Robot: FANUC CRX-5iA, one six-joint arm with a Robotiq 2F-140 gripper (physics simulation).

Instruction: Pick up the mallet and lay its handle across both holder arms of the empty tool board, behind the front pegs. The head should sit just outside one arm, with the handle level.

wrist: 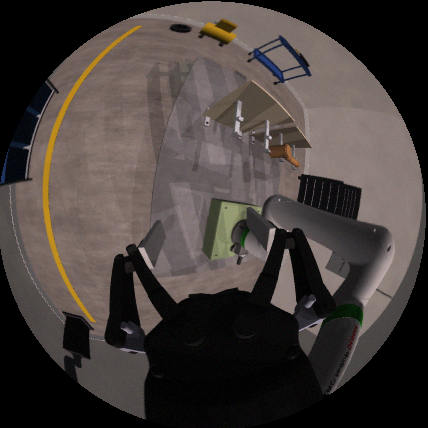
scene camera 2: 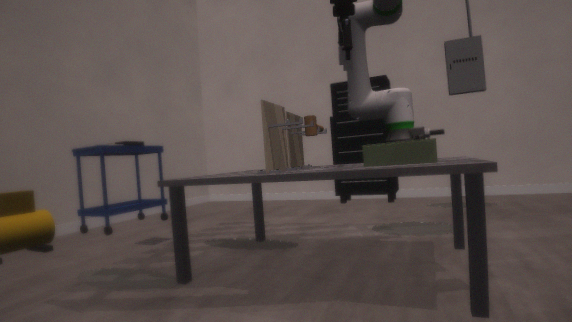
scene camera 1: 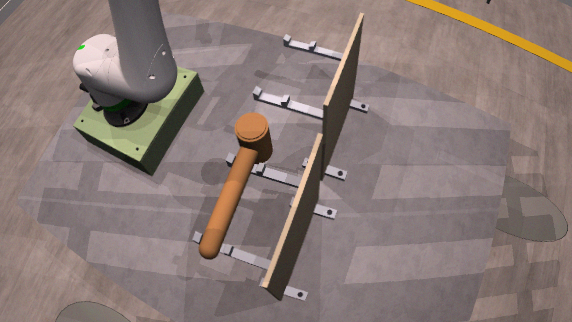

Labels:
gripper: wrist; scene camera 2; not seen in scene camera 1 (out of frame)
same spot on gripper: (wrist: pixel 314 302) = (scene camera 2: pixel 339 21)

